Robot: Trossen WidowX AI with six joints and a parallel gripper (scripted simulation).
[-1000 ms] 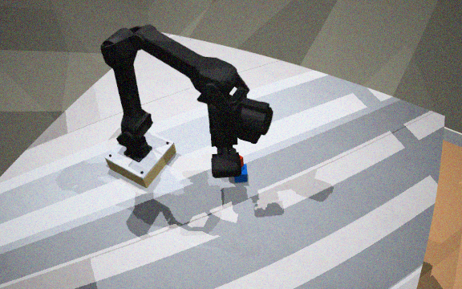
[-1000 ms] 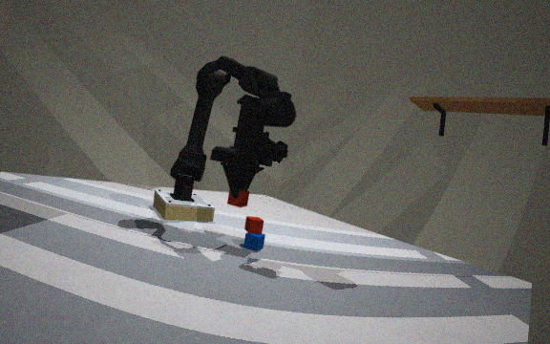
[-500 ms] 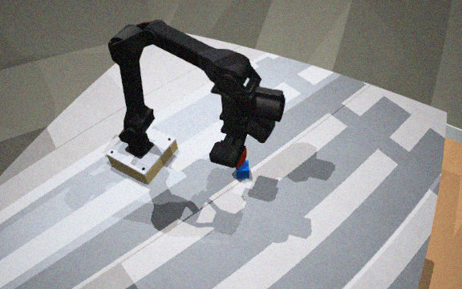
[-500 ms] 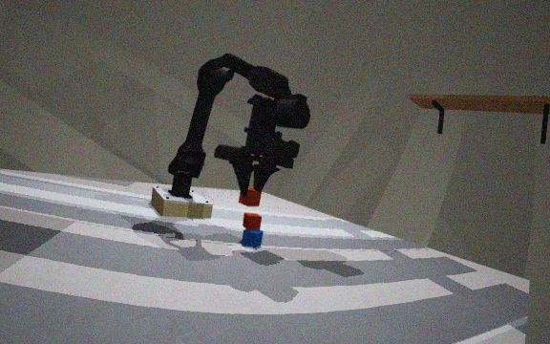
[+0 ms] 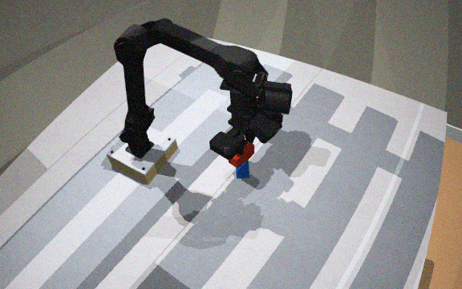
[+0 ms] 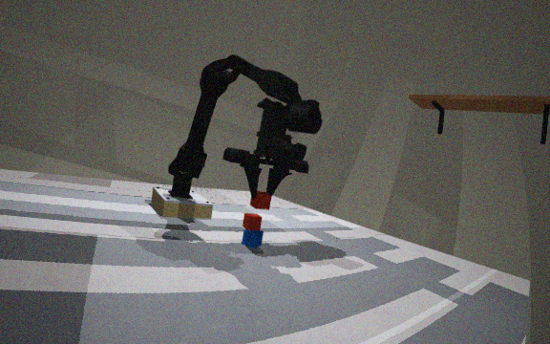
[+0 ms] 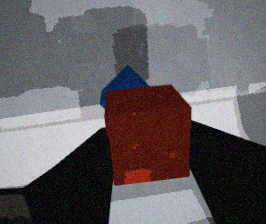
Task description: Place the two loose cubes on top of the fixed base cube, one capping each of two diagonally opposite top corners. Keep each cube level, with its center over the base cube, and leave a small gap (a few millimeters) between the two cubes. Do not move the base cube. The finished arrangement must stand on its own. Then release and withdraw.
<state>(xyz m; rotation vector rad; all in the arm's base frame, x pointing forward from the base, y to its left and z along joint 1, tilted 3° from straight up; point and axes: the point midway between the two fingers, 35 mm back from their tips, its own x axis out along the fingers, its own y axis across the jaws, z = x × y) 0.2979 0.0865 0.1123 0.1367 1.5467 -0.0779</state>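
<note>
Now: gripper tip 1 cm past the blue cube, 1 cm to the right of it and 10 cm above it. Round my gripper tip: red cube (right at my gripper tip).
</note>
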